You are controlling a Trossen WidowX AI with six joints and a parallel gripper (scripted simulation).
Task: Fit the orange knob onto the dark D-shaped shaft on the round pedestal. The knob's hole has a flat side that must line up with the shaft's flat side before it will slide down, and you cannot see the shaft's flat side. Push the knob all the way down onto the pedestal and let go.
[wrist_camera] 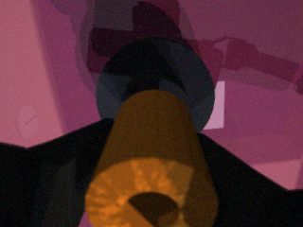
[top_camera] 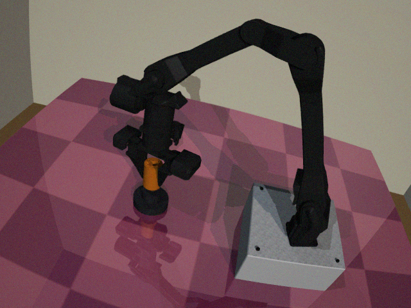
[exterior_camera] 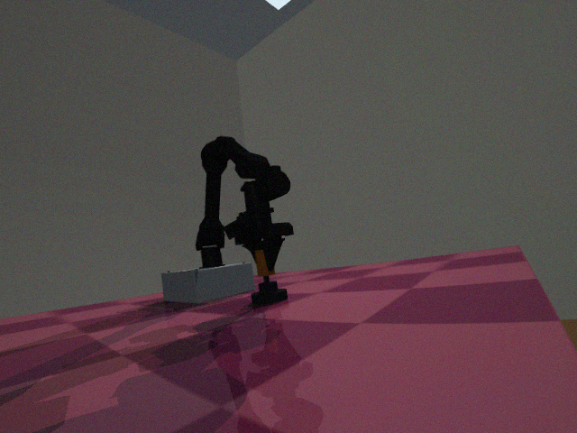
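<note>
My gripper tip is 2 cm below the orange knob. Round my gripper tip: round pedestal: 4 cm below.
</note>
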